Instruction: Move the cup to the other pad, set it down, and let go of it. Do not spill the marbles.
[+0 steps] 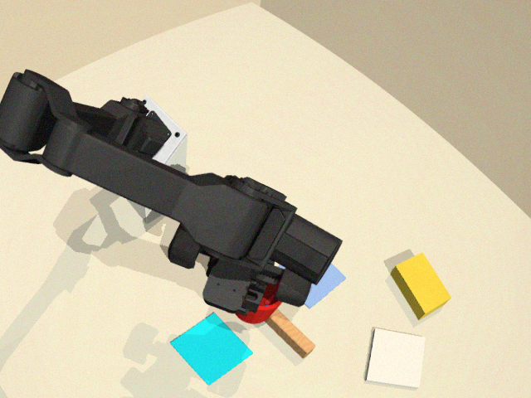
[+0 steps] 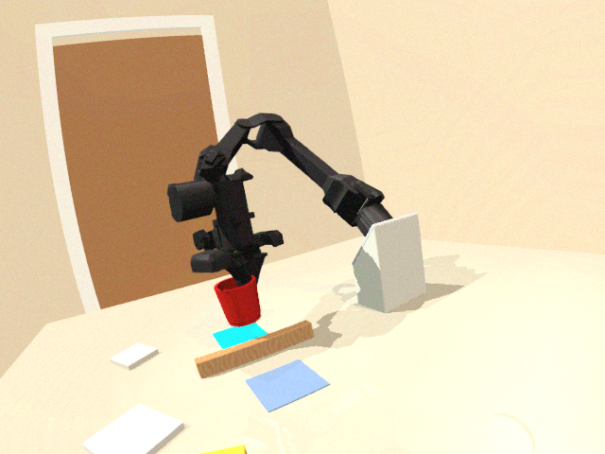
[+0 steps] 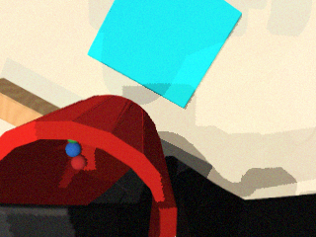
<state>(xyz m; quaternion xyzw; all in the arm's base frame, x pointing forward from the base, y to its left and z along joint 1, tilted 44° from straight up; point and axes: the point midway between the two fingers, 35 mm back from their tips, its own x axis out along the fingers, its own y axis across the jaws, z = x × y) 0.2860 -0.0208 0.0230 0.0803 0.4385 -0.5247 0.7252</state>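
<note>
The cyan pad is 10 cm below my gripper tip, 6 cm to the right of it and 3 cm ahead of it. From my gripper tip the other things lie so: wooden bar: 9 cm below, 5 cm to the left, 2 cm ahead; then red cup: 3 cm ahead, 2 cm to the left; then light blue pad: 16 cm to the left, 10 cm below, 1 cm ahead.
</note>
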